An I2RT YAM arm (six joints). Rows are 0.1 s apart.
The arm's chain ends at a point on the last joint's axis. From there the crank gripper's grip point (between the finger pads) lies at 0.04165 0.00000 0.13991 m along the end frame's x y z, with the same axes.
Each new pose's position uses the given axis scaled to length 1; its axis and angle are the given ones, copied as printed.
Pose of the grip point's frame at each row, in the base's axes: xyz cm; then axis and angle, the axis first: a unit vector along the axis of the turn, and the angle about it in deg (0 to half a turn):
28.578 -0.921 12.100 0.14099 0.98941 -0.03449 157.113
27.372 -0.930 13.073 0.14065 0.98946 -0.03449 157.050
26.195 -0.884 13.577 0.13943 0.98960 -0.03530 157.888
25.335 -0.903 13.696 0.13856 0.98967 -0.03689 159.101
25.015 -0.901 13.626 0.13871 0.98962 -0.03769 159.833
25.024 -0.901 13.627 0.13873 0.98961 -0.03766 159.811
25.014 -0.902 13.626 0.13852 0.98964 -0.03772 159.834
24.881 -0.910 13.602 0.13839 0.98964 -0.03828 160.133
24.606 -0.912 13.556 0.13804 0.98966 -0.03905 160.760
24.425 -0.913 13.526 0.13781 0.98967 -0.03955 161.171
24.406 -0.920 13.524 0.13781 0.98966 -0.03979 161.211
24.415 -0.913 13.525 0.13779 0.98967 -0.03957 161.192
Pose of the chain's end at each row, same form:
27.003 -0.297 26.599 0.14099 0.98941 -0.03449 157.113
25.781 -0.303 27.570 0.14065 0.98946 -0.03449 157.050
24.819 -0.260 28.096 0.13943 0.98960 -0.03530 157.888
24.270 -0.273 28.241 0.13856 0.98967 -0.03689 159.101
24.138 -0.275 28.184 0.13871 0.98962 -0.03769 159.833
24.141 -0.275 28.185 0.13873 0.98961 -0.03766 159.811
24.137 -0.274 28.184 0.13852 0.98964 -0.03772 159.834
24.082 -0.276 28.164 0.13839 0.98964 -0.03828 160.133
23.968 -0.277 28.126 0.13804 0.98966 -0.03905 160.760
23.893 -0.277 28.100 0.13781 0.98967 -0.03955 161.171
23.885 -0.279 28.098 0.13781 0.98966 -0.03979 161.211
23.888 -0.277 28.099 0.13779 0.98967 -0.03957 161.192

